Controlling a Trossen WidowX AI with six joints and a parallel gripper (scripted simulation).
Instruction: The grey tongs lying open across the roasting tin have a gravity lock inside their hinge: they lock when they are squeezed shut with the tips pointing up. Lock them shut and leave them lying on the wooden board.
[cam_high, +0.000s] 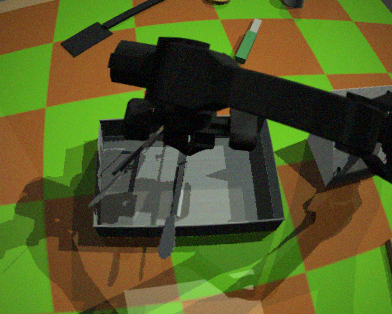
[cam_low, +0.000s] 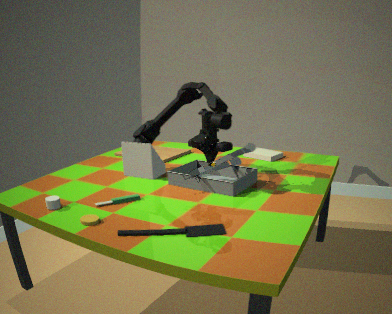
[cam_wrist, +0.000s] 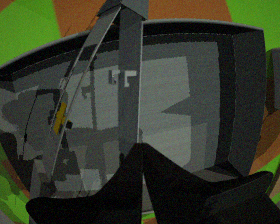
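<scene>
My gripper tip is now 5 cm above the grey roasting tin, 1 cm to the right of it and 1 cm short of it. Also, from my gripper tip: black spatula (47 cm to the right, 7 cm below, 5 cm ahead); yellow disc (50 cm to the right, 26 cm behind, 7 cm below); pale flat board (49 cm to the left, 13 cm ahead, 6 cm below).
</scene>
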